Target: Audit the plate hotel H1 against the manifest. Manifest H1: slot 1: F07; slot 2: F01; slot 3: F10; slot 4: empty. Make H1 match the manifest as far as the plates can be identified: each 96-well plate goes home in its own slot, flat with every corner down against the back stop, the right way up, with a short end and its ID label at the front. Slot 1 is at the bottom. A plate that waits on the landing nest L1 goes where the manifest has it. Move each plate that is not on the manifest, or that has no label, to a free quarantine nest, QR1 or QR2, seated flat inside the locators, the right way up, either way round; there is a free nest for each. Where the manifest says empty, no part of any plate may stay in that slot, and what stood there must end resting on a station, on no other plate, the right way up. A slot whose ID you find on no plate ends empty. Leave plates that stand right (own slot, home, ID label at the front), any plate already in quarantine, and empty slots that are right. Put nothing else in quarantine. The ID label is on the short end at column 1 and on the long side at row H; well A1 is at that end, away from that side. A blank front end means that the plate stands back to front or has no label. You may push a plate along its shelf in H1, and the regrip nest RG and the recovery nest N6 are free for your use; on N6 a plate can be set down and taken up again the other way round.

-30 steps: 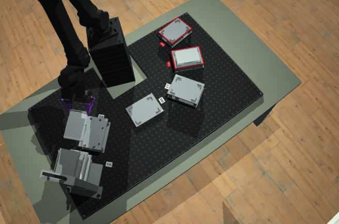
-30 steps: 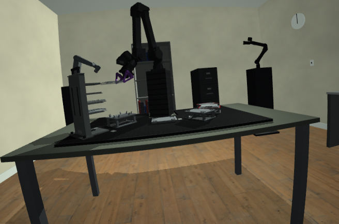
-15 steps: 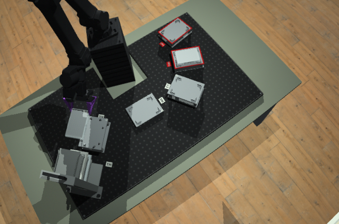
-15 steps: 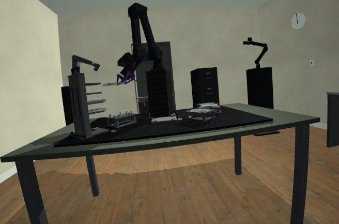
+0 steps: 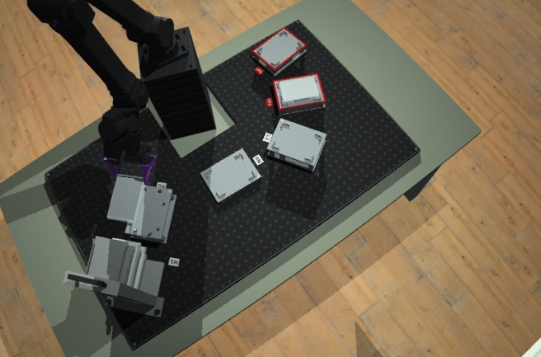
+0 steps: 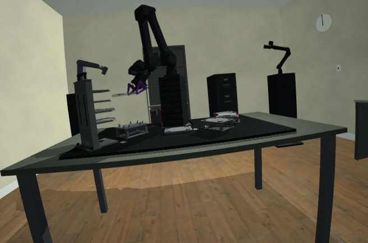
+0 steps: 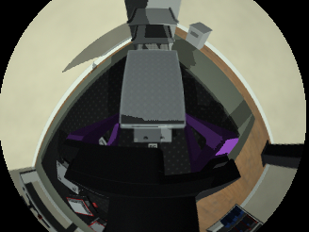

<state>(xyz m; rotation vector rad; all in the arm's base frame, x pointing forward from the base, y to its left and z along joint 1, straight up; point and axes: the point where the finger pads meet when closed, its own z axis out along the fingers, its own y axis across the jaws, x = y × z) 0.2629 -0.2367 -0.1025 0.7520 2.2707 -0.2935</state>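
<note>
Now: the grey 96-well plate 4 cm ahead of my hand and 3 cm to the right of it. From my hand the other things lie so: plate hotel H1: 24 cm ahead, 18 cm to the right, 9 cm below; recovery nest N6: 2 cm ahead, 26 cm to the left, 25 cm below; regrip nest RG: 3 cm ahead, 2 cm to the right, 20 cm below.
</note>
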